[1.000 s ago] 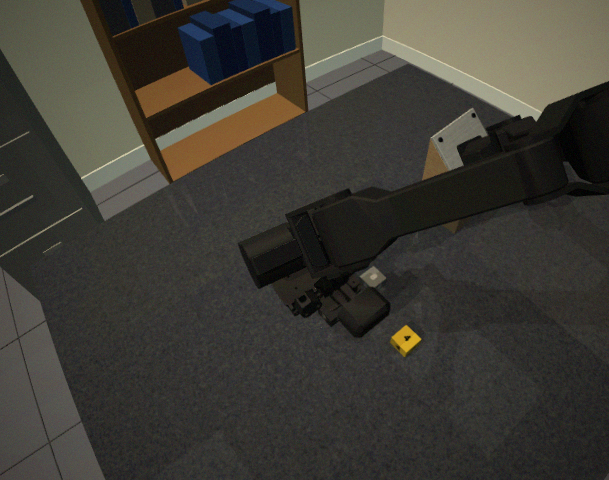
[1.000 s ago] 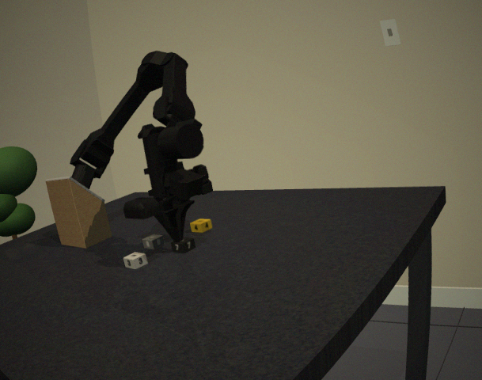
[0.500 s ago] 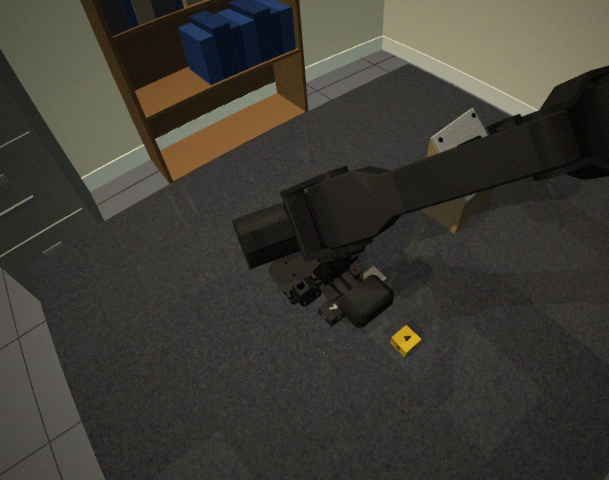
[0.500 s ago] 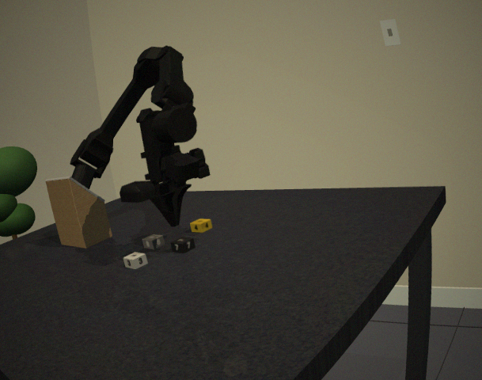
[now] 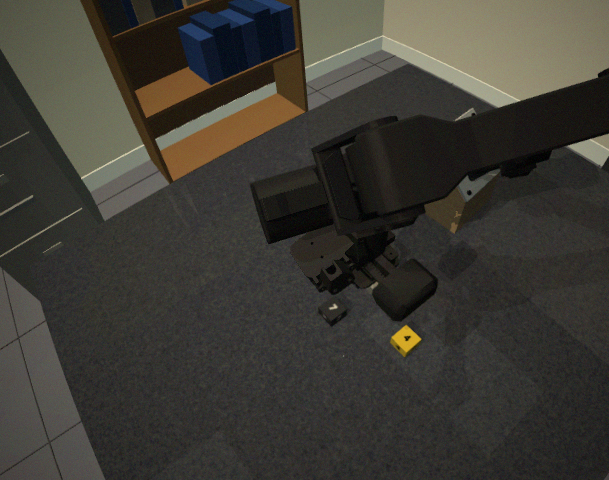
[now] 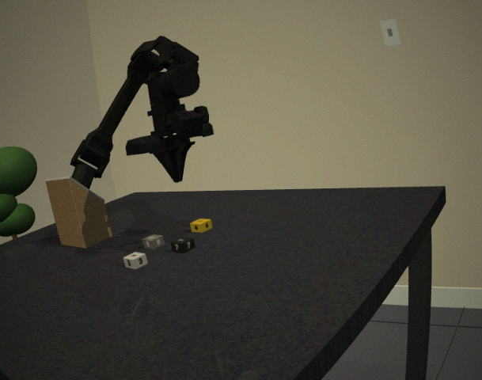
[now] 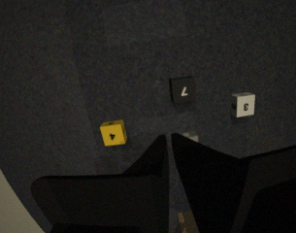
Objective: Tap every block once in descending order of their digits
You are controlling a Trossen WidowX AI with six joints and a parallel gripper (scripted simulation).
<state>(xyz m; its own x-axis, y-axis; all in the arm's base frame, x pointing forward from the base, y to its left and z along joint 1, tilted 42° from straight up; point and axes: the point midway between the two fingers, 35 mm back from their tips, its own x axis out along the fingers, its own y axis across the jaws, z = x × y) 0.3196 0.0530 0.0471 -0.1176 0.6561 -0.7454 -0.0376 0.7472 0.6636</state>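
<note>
Right now my gripper tip is 40 mm past the yellow block marked 4, 70 mm to the right of it and 110 mm above it. Round my gripper tip: grey block: 70 mm behind, 40 mm to the right, 110 mm below; then black block marked 7: 20 mm ahead, 40 mm to the right, 110 mm below; then white block marked 3: 10 mm behind, 130 mm to the right, 110 mm below.
</note>
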